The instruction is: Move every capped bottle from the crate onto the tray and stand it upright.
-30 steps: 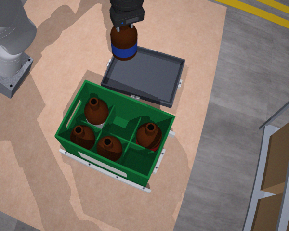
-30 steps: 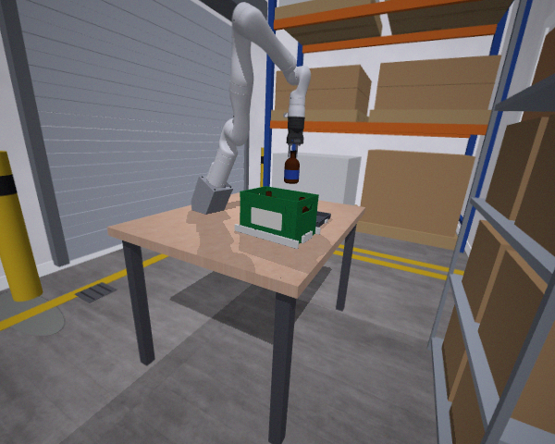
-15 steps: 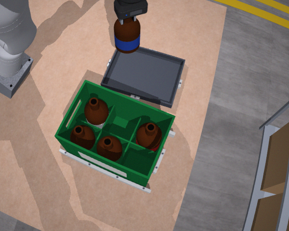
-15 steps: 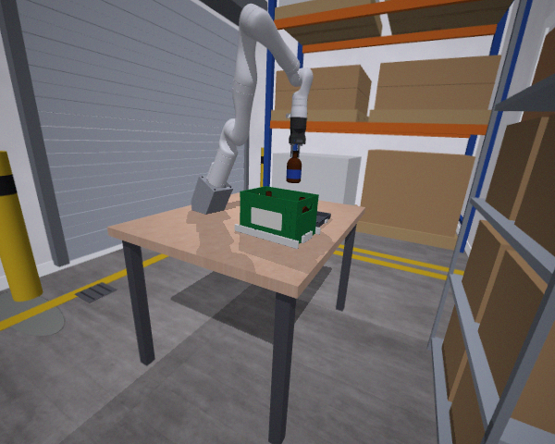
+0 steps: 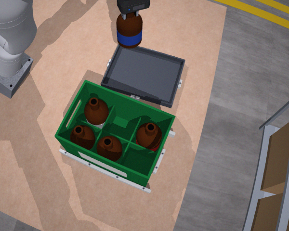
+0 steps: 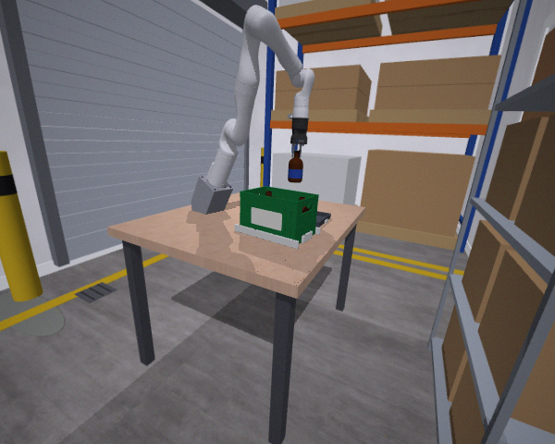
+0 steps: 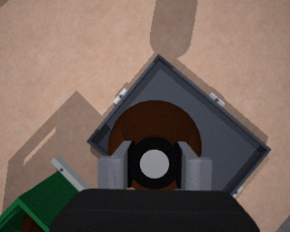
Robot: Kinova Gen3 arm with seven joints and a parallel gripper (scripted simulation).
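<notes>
Now: the capped bottle 60 mm below my hand. From my hand the other things lie so: dark grey tray 310 mm below, 50 mm ahead; green crate 270 mm to the right, 240 mm below, 30 mm ahead.
</notes>
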